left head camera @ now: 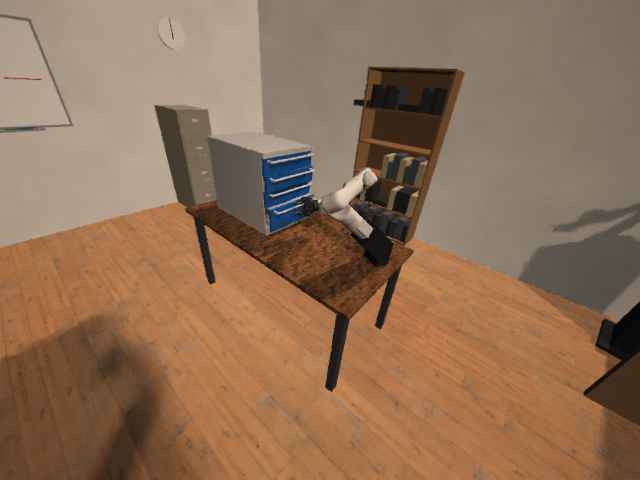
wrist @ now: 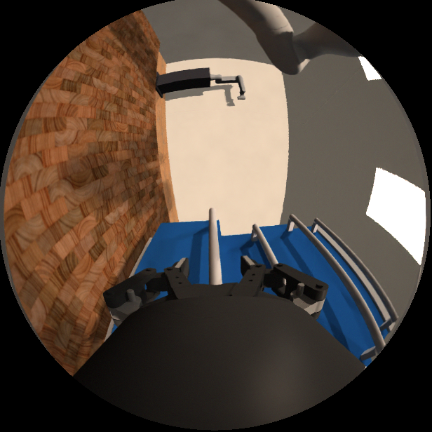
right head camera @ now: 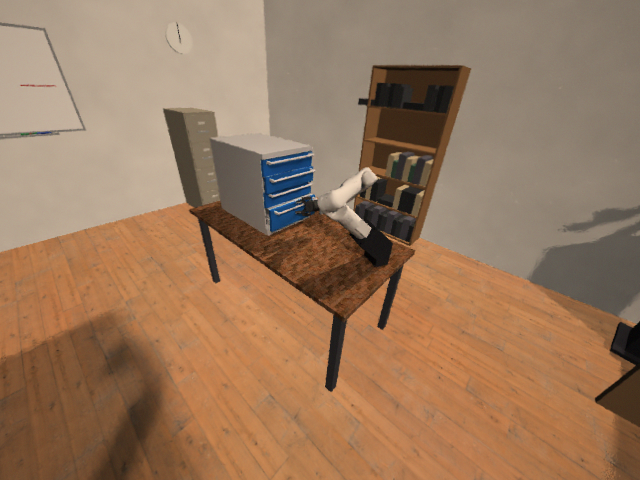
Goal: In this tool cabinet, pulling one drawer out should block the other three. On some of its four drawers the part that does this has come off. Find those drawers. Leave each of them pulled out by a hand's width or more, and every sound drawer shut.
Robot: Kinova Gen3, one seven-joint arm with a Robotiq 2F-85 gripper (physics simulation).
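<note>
The grey tool cabinet [left head camera: 237, 180] [right head camera: 237, 180] has four blue drawers. The top drawer [left head camera: 289, 165] looks shut. The second drawer [left head camera: 290, 183] seems to stand very slightly forward. The third drawer [left head camera: 279, 198] looks shut; its handle [wrist: 264, 245] shows beside the gripper in the wrist view. The bottom drawer [left head camera: 281, 221] [right head camera: 281, 221] [wrist: 175, 240] stands a little out, by a small gap. My gripper [left head camera: 299, 206] [right head camera: 299, 206] [wrist: 214, 264] is open at the bottom drawer, its fingers on either side of the handle bar [wrist: 213, 240], not closed on it.
The cabinet stands on the wooden table [left head camera: 310, 258] [right head camera: 310, 258] [wrist: 90, 150]. The arm's black base [left head camera: 378, 248] [right head camera: 378, 248] is at the table's right end. A bookshelf [left head camera: 448, 113] and a beige filing cabinet [left head camera: 173, 149] stand behind the table.
</note>
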